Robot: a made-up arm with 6 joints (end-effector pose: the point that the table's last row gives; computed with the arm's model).
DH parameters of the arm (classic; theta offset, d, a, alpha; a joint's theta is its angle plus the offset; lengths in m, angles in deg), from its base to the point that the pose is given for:
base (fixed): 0 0.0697 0 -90
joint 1: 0 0.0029 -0.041 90
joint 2: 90 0.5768 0.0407 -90
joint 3: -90 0.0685 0.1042 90
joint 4: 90 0.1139 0.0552 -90
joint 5: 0 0.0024 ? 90
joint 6: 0 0.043 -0.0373 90
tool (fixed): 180 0.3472 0 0
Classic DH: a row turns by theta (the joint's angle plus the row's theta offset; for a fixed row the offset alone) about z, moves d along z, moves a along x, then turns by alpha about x.
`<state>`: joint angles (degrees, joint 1 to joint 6).
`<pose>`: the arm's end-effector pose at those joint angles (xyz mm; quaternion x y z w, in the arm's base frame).
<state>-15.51 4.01 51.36 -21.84 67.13 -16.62</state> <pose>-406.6 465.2 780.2 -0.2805 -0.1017 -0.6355 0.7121</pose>
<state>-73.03 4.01 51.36 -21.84 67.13 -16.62</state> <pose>-817.7 465.2 108.3 0.0599 -0.4318 -0.6921 0.5753</pose>
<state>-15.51 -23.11 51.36 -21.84 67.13 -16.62</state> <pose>-186.5 487.7 841.3 -0.2510 0.0043 -0.7851 0.5662</pose>
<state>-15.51 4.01 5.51 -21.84 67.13 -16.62</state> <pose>-452.5 179.5 1020.7 0.0015 0.1345 -0.5418 0.8297</pose>
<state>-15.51 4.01 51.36 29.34 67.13 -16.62</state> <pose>-620.6 303.5 601.7 -0.0997 -0.4217 -0.4063 0.8045</pose>
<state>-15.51 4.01 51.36 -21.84 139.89 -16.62</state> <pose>-116.6 385.1 804.2 -0.0472 -0.3492 -0.8991 0.2597</pose>
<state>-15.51 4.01 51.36 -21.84 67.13 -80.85</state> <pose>-405.2 96.4 737.5 0.1003 0.2924 -0.6874 0.6572</pose>
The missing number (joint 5, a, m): 0.3858
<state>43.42 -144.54 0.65 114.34 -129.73 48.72</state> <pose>655.9 690.8 721.9 -0.4419 0.5924 0.3648 0.5662</pose>
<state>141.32 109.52 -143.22 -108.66 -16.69 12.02</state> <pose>194.0 377.0 125.9 -0.5441 0.2989 0.0723 0.7806</pose>
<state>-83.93 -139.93 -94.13 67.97 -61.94 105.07</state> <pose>212.6 -165.8 347.5 0.6042 0.1398 0.5723 0.5364</pose>
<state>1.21 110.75 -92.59 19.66 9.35 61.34</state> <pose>262.3 -761.4 592.0 0.6242 0.2193 0.1458 0.7355</pose>
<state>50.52 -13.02 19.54 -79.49 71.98 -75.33</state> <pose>581.9 41.7 643.3 0.2866 -0.6526 0.6691 0.2103</pose>
